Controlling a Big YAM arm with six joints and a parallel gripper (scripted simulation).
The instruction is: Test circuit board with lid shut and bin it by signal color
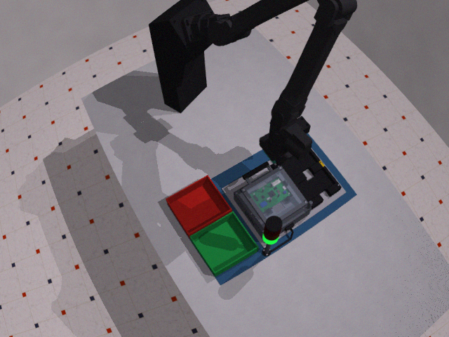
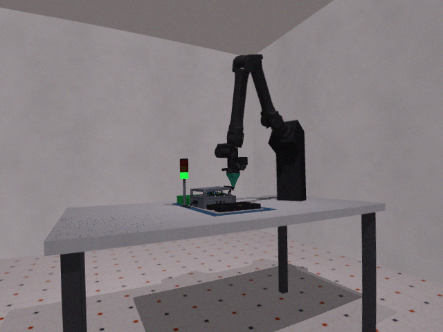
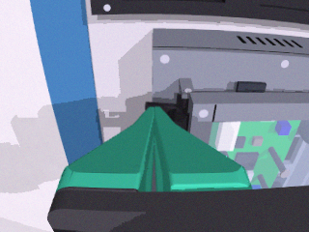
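The latch hook lies 10 mm ahead of my hand, 10 mm to the right of it and 20 mm below it. The rest, counted from my hand: green circuit board 80 mm ahead, 50 mm to the right, 40 mm below; tester lid 90 mm ahead, 50 mm to the right, 20 mm below; tester plate 90 mm ahead, 50 mm to the right, 40 mm below.
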